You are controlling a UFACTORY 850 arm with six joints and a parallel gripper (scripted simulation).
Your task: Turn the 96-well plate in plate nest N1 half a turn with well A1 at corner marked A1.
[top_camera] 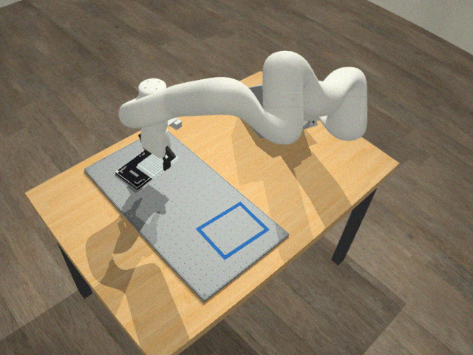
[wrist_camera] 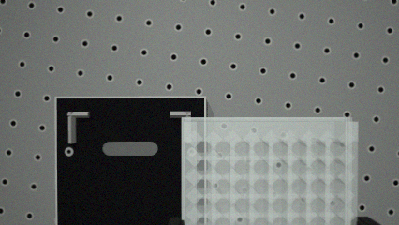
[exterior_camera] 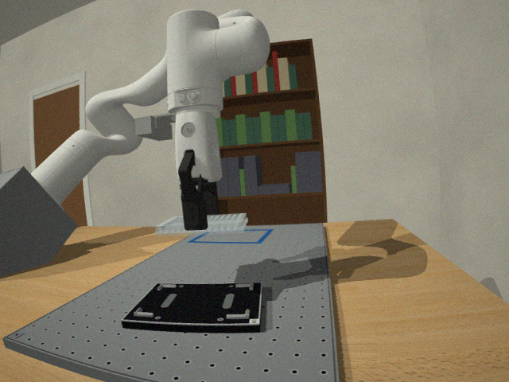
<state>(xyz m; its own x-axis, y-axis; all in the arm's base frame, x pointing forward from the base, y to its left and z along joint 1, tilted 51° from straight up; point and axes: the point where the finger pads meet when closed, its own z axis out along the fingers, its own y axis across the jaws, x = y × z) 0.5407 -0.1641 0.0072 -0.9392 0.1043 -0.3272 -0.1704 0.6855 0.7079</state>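
My hand is 10 cm above the black plate nest N1, 9 cm to the left of it and 2 cm short of it. Round my hand: A1 corner mark: 13 cm to the right, 10 cm below, 10 cm ahead; 96-well plate: 1 cm below.
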